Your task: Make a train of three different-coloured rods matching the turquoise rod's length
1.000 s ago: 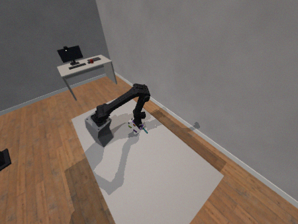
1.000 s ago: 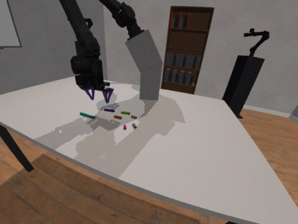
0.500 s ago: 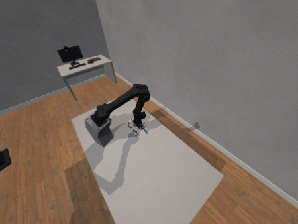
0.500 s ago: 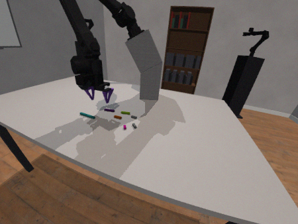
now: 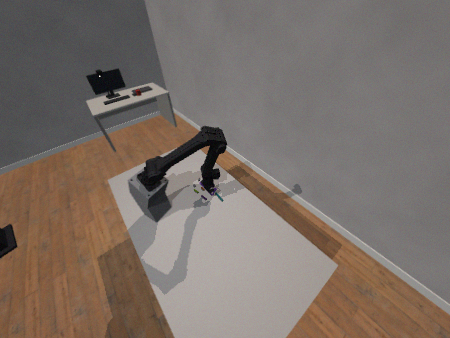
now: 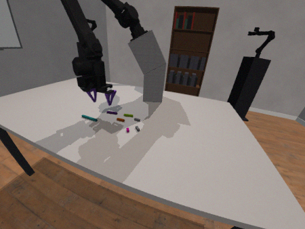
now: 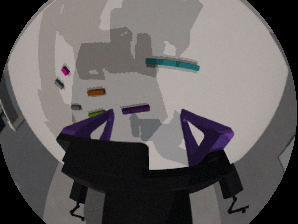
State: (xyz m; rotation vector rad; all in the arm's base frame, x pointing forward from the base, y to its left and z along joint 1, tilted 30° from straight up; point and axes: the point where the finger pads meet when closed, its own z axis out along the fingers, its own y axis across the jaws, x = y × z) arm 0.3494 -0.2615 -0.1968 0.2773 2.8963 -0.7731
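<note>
Right now my hand is 100 mm short of the magenta rod, 160 mm to the right of it and 80 mm above it. Round my hand: purple rod (30 mm behind, 30 mm to the left, 80 mm below); turquoise rod (50 mm ahead, 60 mm to the right, 80 mm below); orange rod (30 mm ahead, 100 mm to the left, 80 mm below).
</note>
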